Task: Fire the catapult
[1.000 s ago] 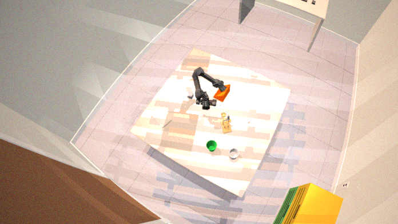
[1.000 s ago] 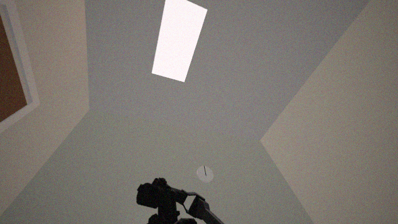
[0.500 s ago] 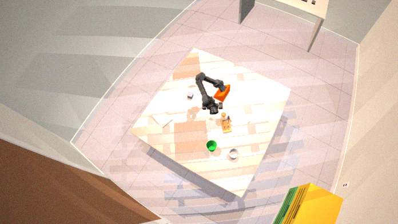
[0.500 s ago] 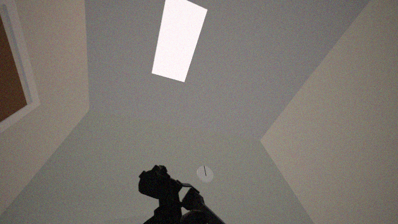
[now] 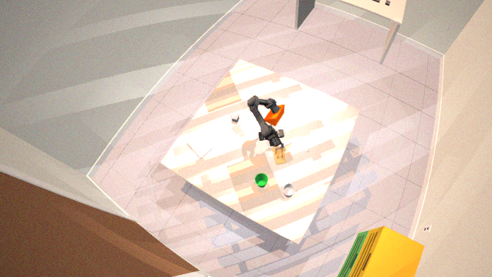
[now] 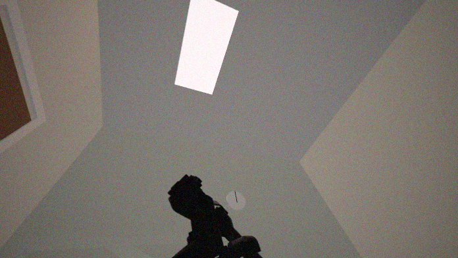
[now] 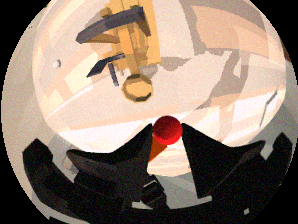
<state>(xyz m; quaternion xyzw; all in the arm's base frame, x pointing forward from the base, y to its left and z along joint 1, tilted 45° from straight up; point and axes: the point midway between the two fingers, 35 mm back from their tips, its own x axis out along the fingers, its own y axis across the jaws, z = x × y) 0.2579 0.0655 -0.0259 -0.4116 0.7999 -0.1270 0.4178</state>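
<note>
Now: the wooden catapult 30 mm ahead of my gripper tip, 90 mm to the left of it and 60 mm below it. Round my gripper tip: green cup 340 mm ahead, 90 mm to the left, 80 mm below; red ball 10 mm above; grey cube 70 mm behind, 360 mm to the right, 80 mm below.
</note>
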